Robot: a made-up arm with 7 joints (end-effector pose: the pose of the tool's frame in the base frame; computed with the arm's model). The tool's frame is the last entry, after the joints.
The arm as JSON. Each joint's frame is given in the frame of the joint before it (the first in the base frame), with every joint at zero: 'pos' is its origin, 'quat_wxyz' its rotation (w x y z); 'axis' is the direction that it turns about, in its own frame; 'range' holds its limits. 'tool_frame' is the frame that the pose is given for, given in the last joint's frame.
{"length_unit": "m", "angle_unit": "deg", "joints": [
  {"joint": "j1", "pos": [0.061, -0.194, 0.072], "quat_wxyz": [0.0, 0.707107, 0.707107, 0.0], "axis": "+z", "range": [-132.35, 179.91]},
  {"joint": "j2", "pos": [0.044, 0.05, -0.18], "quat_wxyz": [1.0, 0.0, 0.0, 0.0], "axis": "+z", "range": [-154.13, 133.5]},
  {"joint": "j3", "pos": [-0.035, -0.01, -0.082], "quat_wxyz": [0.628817, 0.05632, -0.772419, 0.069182], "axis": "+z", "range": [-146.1, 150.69]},
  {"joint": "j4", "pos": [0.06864, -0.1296, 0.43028], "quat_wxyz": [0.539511, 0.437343, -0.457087, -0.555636], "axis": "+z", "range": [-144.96, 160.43]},
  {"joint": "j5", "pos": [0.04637, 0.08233, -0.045], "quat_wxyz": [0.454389, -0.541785, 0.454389, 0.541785], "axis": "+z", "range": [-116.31, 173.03]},
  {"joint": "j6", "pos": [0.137, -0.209, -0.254], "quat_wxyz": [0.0, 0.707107, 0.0, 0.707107], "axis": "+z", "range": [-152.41, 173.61]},
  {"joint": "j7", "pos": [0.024, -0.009, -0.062], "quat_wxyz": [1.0, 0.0, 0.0, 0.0], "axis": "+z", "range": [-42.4, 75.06]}
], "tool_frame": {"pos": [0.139, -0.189, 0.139], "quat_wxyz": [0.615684, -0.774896, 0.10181, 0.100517]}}
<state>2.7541 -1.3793 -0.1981 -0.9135 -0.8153 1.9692 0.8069</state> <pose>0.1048 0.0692 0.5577 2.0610 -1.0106 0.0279</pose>
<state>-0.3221 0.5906 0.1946 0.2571 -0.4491 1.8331 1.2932</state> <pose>-0.7414 -0.2254 0.1557 1.4006 1.1409 1.3290</pose>
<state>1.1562 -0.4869 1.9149 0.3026 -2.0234 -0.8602 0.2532</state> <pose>-0.1321 -0.7219 0.0259 0.0070 -1.0343 -1.0650</pose>
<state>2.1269 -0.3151 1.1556 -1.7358 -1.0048 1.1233 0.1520</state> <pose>0.0372 -0.0520 0.2126 0.1385 -0.0150 1.0763</pose>
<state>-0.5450 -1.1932 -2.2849 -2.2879 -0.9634 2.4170 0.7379</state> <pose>0.4225 -0.2915 -0.0124 0.2459 0.3816 -0.5384</pose>
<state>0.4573 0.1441 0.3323 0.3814 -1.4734 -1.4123 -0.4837</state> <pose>-0.4952 -0.0047 0.2064 1.4026 0.8014 -0.5963</pose>
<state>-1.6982 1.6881 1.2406 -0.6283 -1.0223 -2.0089 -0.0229</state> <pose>-0.0686 -0.1259 0.1029 1.5544 -0.2619 0.6268</pose>
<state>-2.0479 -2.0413 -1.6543 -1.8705 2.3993 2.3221 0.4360</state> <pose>-0.3326 0.7030 0.4601 1.8302 1.4353 -0.7316</pose>
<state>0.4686 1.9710 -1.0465 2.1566 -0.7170 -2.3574 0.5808</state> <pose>0.0201 0.7882 0.5583 2.0197 -0.5141 0.2863</pose>
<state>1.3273 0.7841 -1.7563 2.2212 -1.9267 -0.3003 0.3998</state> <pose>-0.3169 0.2495 0.4106 1.3460 0.1047 -1.0745</pose>
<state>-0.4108 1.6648 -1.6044 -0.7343 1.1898 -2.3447 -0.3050</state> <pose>-0.0376 0.2596 0.2384 1.3641 0.0196 -0.9230</pose>
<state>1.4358 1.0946 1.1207 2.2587 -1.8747 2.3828 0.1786</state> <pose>0.1299 0.6247 0.4826 -2.2939 -1.0235 1.1002</pose>
